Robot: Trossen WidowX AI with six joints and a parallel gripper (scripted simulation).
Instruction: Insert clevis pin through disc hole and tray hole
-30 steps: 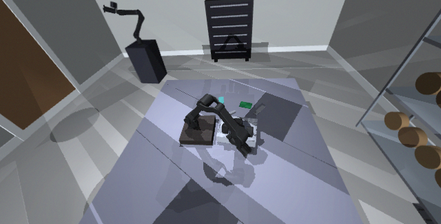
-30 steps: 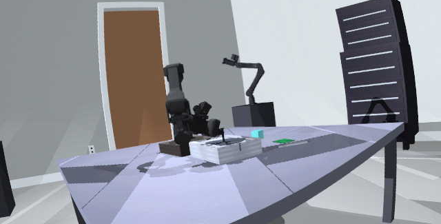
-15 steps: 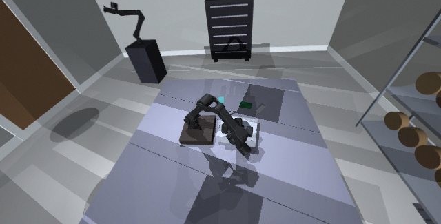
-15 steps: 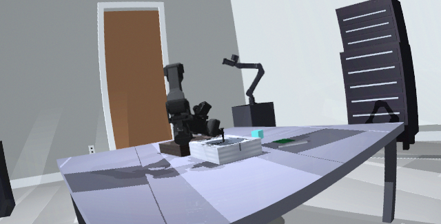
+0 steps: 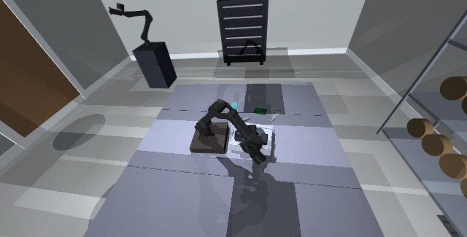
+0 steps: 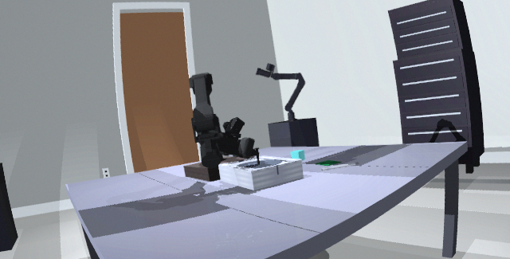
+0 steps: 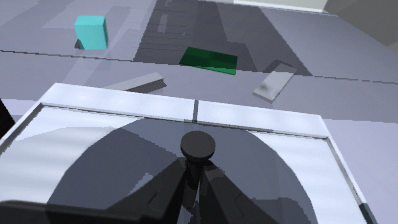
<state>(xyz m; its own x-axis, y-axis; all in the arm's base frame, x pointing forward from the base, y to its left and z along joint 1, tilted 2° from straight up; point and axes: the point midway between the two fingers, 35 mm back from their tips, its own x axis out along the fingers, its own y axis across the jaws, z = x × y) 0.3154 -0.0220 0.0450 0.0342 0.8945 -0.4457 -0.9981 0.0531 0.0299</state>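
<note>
The clevis pin lies 10 mm below my gripper tip. Round my gripper tip: disc: 30 mm below; pale flat bar: 140 mm ahead, 230 mm to the left, 90 mm below; steel tray: 10 mm behind, 50 mm below.
</note>
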